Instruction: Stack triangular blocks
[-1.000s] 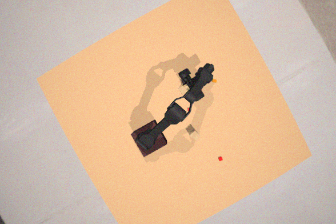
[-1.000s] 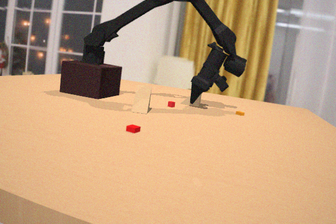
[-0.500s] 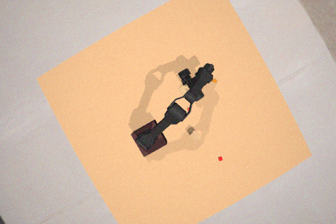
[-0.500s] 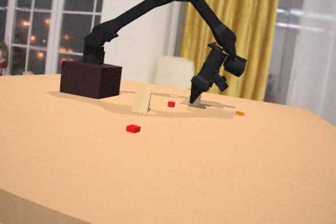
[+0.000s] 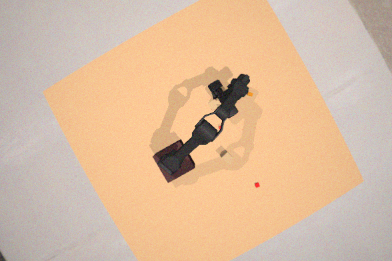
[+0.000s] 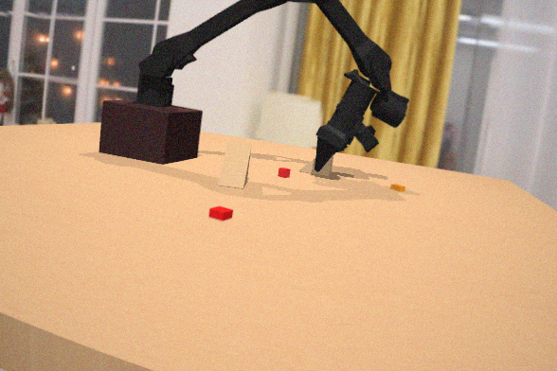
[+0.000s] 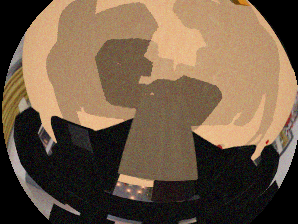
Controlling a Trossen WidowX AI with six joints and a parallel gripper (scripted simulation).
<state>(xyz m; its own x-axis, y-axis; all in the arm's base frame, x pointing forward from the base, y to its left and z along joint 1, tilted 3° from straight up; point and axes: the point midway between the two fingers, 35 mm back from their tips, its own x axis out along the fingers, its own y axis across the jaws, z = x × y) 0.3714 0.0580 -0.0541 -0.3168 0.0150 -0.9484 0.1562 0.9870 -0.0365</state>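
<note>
My gripper tip is 1 cm below the tan triangular block and 1 cm short of it. From my gripper tip the other things lie so: small orange cube (16 cm ahead, 8 cm to the right).
</note>
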